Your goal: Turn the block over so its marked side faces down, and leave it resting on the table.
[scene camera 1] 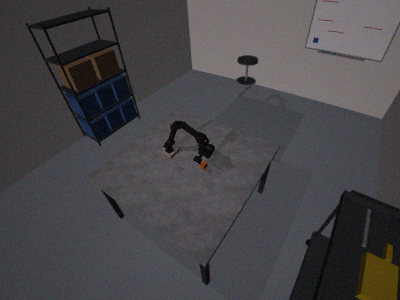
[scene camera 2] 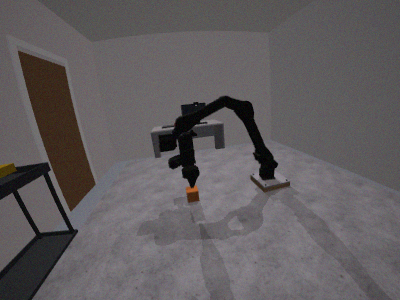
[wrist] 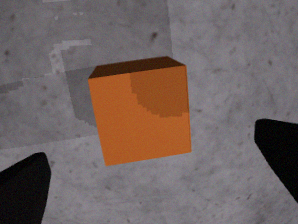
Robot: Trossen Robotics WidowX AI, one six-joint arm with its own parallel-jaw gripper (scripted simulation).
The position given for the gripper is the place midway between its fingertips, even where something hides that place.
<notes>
The gripper [wrist: 154, 147] is open and holds nothing. Further things: an orange block [wrist: 142, 110].
</notes>
